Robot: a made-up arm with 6 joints.
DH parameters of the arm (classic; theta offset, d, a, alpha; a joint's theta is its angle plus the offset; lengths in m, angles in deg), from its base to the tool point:
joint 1: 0 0.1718 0 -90
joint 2: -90 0 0.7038 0
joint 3: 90 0.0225 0 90
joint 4: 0 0.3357 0 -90
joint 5: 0 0 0 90
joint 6: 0 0.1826 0 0
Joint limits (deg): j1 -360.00..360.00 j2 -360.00..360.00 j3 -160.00..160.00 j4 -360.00..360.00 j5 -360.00..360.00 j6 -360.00..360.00
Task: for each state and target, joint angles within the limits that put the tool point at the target. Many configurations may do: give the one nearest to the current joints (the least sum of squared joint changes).
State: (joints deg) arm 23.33 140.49 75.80 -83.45 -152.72 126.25
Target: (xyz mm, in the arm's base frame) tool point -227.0 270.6 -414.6
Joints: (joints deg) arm -21.47 188.82 103.81 -98.87 -125.85 126.25
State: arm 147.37 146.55 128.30 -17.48 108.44 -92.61
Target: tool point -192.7 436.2 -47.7
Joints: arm 120.76 99.17 117.29 -34.99 130.18 -92.61
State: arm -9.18 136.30 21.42 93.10 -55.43 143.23
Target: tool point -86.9 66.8 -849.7
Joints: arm -40.03 158.75 65.84 96.28 -8.63 143.23
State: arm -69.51 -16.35 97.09 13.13 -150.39 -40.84
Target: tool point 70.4 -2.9 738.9
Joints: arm -57.62 -7.15 121.07 27.45 -204.87 -40.84
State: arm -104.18 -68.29 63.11 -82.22 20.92 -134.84
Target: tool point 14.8 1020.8 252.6
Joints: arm -94.30 -111.50 63.14 -82.42 27.75 -134.84
